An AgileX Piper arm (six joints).
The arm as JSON. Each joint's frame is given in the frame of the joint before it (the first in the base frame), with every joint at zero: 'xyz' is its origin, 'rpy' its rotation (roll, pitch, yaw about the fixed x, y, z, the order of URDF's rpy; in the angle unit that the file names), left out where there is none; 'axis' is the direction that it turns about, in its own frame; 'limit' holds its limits. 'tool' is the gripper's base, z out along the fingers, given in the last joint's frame.
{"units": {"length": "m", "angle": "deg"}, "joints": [
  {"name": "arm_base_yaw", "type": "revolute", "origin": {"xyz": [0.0, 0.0, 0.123]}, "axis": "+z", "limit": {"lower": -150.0, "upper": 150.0}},
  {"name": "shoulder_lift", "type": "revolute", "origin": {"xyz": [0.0, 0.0, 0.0]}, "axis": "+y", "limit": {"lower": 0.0, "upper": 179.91}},
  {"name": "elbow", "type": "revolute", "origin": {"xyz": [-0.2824, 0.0, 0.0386]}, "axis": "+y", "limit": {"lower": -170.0, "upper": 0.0}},
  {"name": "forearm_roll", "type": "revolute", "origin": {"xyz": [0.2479, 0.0, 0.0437]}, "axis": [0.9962, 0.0, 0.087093], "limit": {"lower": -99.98, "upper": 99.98}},
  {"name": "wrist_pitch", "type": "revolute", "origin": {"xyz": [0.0, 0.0, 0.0]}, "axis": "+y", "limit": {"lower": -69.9, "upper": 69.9}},
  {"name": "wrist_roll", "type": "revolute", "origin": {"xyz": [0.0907, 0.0, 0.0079]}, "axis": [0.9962, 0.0, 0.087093], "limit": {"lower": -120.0, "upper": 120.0}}
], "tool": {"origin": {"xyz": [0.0, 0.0, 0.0], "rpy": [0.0, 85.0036, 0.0]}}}
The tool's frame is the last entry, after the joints.
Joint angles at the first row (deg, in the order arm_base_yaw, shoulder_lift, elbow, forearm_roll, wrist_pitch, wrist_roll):
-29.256 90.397 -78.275 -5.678 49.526 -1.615
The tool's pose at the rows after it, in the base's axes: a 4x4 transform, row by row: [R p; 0 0 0 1], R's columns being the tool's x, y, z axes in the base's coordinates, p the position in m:
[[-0.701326, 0.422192, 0.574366, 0.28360], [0.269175, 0.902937, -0.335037, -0.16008], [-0.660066, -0.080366, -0.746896, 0.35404], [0, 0, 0, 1]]
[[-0.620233, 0.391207, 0.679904, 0.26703], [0.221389, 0.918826, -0.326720, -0.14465], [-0.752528, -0.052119, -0.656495, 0.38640], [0, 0, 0, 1]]
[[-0.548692, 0.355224, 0.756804, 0.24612], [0.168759, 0.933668, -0.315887, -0.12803], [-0.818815, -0.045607, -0.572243, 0.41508], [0, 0, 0, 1]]
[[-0.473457, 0.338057, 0.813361, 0.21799], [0.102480, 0.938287, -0.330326, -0.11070], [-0.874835, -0.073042, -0.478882, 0.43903], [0, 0, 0, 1]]
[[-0.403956, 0.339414, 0.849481, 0.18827], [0.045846, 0.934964, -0.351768, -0.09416], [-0.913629, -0.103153, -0.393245, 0.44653], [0, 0, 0, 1]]
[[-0.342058, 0.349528, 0.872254, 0.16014], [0.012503, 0.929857, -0.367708, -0.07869], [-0.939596, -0.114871, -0.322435, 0.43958], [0, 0, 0, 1]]
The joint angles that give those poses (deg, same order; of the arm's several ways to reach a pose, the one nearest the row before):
-29.257 85.000 -78.275 -0.914 46.602 -5.568
-29.256 79.477 -78.275 3.833 44.948 -9.036
-29.257 73.988 -78.276 7.712 44.630 -12.481
-29.256 67.520 -77.005 9.113 43.646 -14.832
-29.256 60.377 -72.500 9.533 40.815 -16.354
-29.254 52.900 -65.676 10.063 37.120 -17.094

